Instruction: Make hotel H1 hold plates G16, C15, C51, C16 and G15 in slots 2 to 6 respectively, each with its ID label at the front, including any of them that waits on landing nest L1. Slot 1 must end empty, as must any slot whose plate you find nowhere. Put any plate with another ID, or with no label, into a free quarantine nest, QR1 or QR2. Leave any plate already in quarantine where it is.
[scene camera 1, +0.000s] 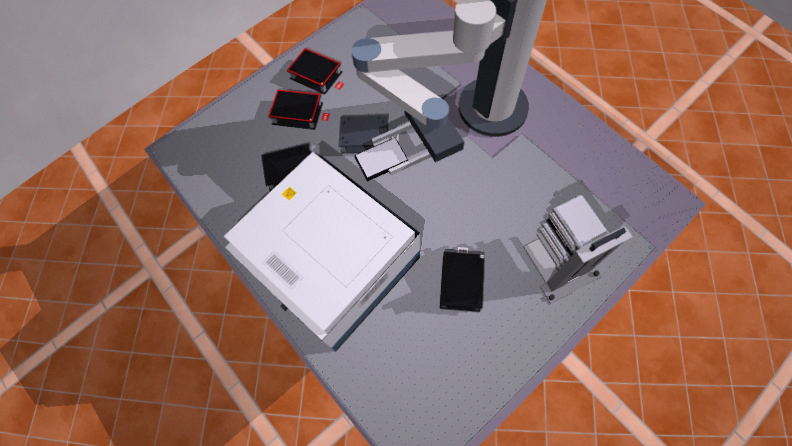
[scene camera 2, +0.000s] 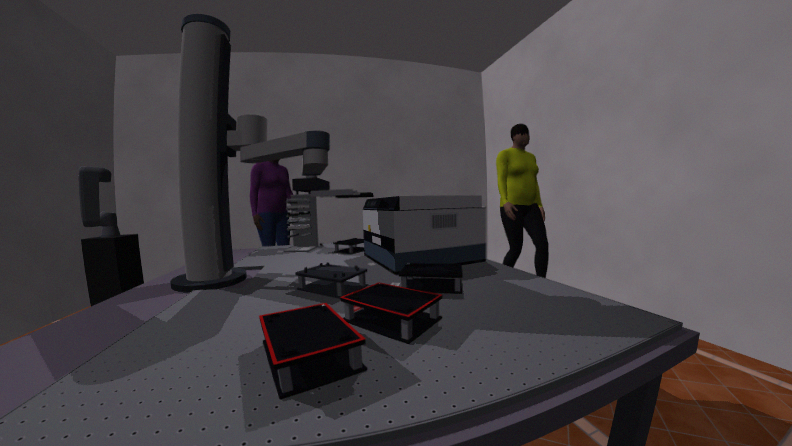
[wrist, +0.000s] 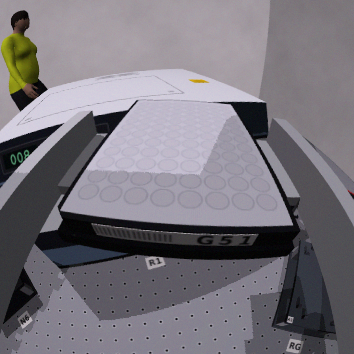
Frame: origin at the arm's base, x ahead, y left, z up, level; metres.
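Where they show: gripper, fingertip midpoint: (scene camera 1: 381, 157) (scene camera 2: 355, 192) (wrist: 181, 125); arm's base at its link origin: (scene camera 1: 493, 107) (scene camera 2: 210, 281).
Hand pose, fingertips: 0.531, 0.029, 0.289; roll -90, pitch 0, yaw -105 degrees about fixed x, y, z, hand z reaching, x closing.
Note:
Each offset is from my fingertips to the top centre of the thing, as dx, dy, dz. "spot": to the spot under its first point.
My gripper (scene camera 1: 382, 157) (wrist: 181, 125) is shut on a white-topped plate @(-0.001, +0.000, -0.003) (scene camera 1: 381, 159) (scene camera 2: 354, 195) (wrist: 175, 165) and holds it level above the table. Its front label reads G51 in the wrist view. Hotel H1 (scene camera 1: 570, 270) (scene camera 2: 310, 221) stands well away from the gripper, with several stacked plates; their IDs cannot be read. Two red-edged quarantine nests @(spot: -0.148, -0.576, -0.226) (scene camera 1: 314, 67) @(spot: +0.009, -0.487, -0.226) (scene camera 1: 294, 105) show bare black tops, and in scene camera 2 the near one @(-0.148, -0.582, -0.222) (scene camera 2: 310, 332) and far one @(+0.009, -0.488, -0.222) (scene camera 2: 390, 299) bear no plate. A black nest, seemingly L1 @(+0.169, -0.309, -0.222) (scene camera 1: 283, 161) (scene camera 2: 432, 270), shows no plate; the instrument partly hides it.
The white instrument @(+0.265, +0.052, -0.021) (scene camera 1: 321, 238) (scene camera 2: 426, 232) (wrist: 150, 90) is a large box beside the held plate. The grey nest RG @(-0.102, -0.236, -0.216) (scene camera 1: 363, 131) (scene camera 2: 332, 272) (wrist: 312, 295) lies close to the gripper. A black nest @(+0.018, +0.362, -0.222) (scene camera 1: 462, 279) stands between instrument and hotel. Two people stand beyond the table.

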